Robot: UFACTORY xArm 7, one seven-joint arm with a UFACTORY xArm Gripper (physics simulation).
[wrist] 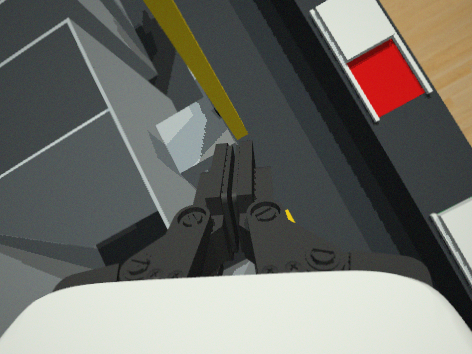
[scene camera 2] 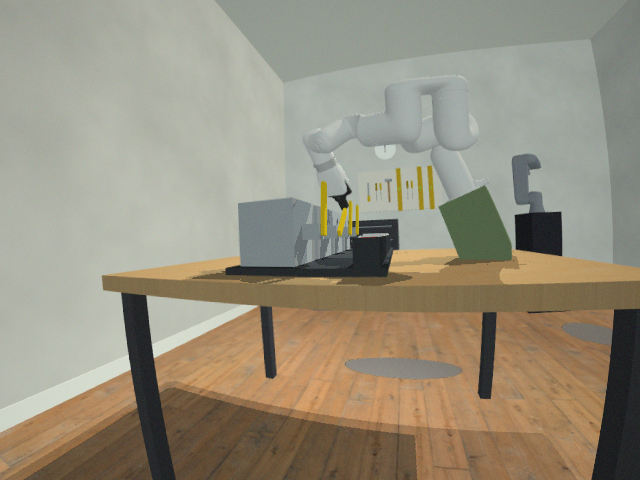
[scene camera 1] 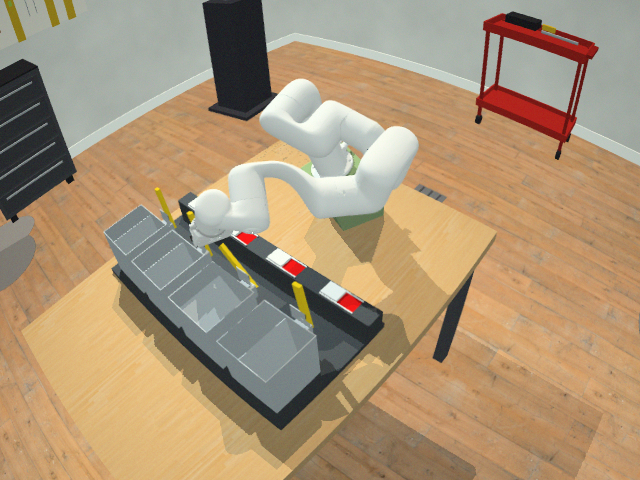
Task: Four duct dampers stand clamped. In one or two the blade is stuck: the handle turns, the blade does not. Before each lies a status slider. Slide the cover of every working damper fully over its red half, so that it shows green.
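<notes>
Four grey dampers, among them the front one, stand in a row on a dark base. Their yellow handles include the far one, a leaning one and the front one. A handle rises just beyond my fingertips; contact is unclear. My gripper is shut and empty, low among the handles; its fingers are hidden in scene camera 1. Two sliders show white covers beside red halves. Another red half shows beside my wrist; the farthest slider is mostly hidden.
The dark slider rail runs parallel to the dampers, on the arm's side. The wooden table bears the green arm mount. A red cart stands on the floor away from the table.
</notes>
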